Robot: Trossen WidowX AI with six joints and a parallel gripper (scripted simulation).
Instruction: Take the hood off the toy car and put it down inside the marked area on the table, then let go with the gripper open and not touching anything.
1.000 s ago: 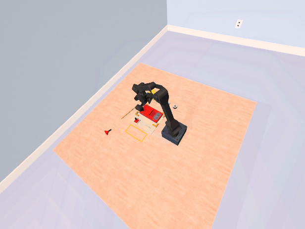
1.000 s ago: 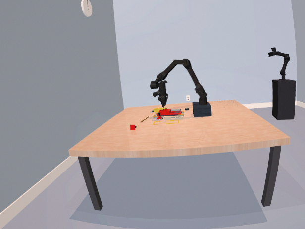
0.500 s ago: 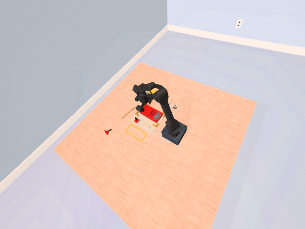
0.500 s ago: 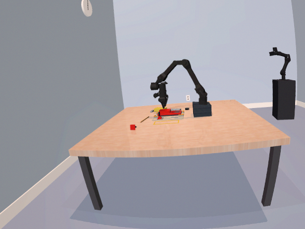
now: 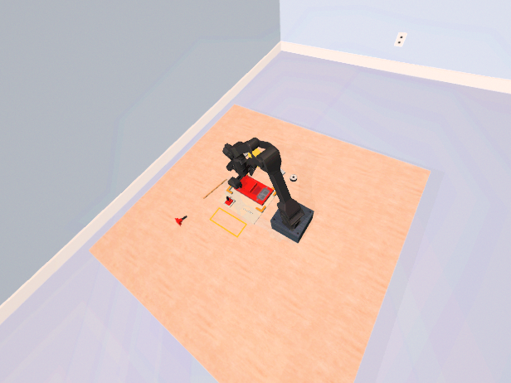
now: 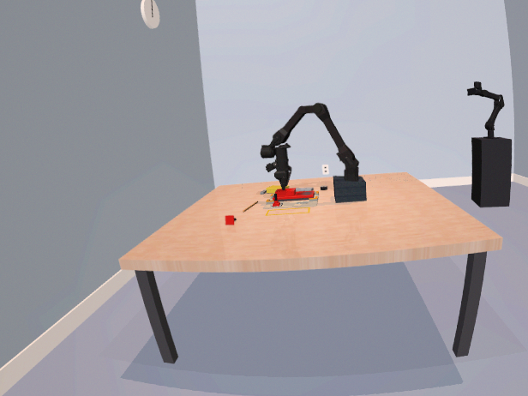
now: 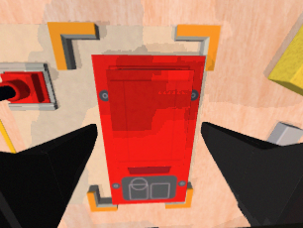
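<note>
Right now the hood is 2 cm below my gripper tip. Also, from my gripper tip: thin stick: 14 cm ahead, 13 cm to the left, 5 cm below; then yellow block: 19 cm to the right, 10 cm ahead, 4 cm below.
</note>
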